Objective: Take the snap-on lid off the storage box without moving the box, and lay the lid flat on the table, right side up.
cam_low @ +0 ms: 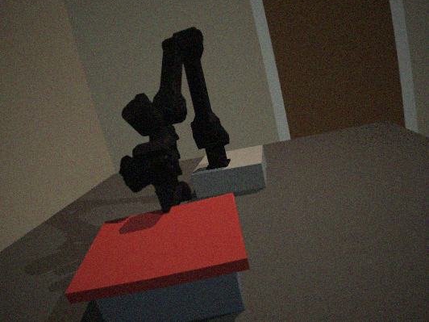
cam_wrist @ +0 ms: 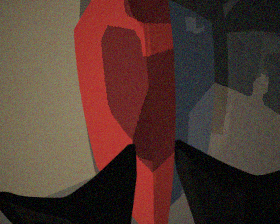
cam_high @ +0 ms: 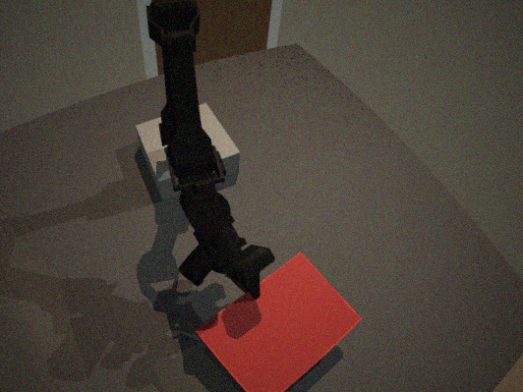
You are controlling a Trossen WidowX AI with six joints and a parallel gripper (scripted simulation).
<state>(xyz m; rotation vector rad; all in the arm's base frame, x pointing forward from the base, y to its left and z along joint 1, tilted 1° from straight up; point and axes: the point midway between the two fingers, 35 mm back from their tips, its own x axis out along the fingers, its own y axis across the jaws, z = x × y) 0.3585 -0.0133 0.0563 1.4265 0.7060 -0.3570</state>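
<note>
Right now my gripper tip is 70 mm short of the red lid and 20 mm to the right of it. Round my gripper tip: grey storage box: 70 mm ahead, 10 mm to the left, 60 mm below.
</note>
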